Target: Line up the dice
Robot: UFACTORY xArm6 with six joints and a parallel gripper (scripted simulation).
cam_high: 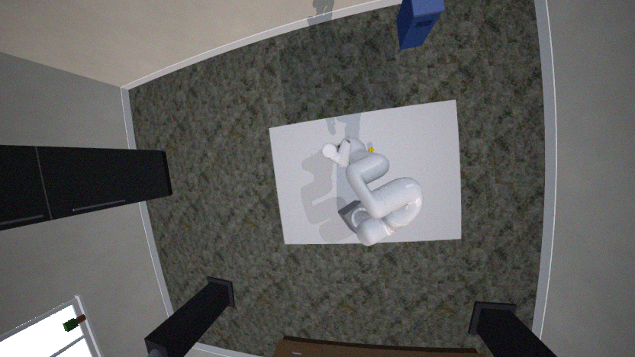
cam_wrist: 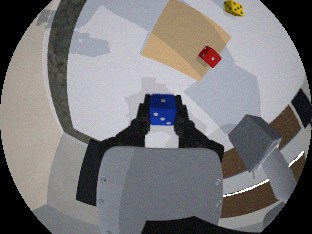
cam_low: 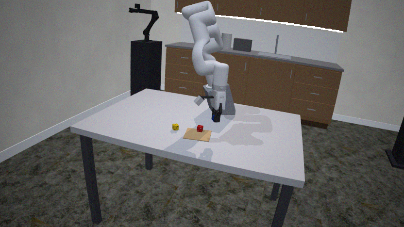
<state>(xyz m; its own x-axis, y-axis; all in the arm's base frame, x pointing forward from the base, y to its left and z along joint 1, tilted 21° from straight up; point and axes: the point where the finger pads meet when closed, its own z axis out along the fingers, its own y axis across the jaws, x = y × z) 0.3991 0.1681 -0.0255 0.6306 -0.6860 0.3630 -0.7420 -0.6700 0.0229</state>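
Right now the tan mat is 120 mm below my hand, 90 mm to the right of it and 10 mm ahead of it. The rest, counted from my hand: red die (100 mm to the right, 100 mm below, 30 mm behind); yellow die (230 mm to the right, 110 mm below, 20 mm ahead); blue die (10 mm below).
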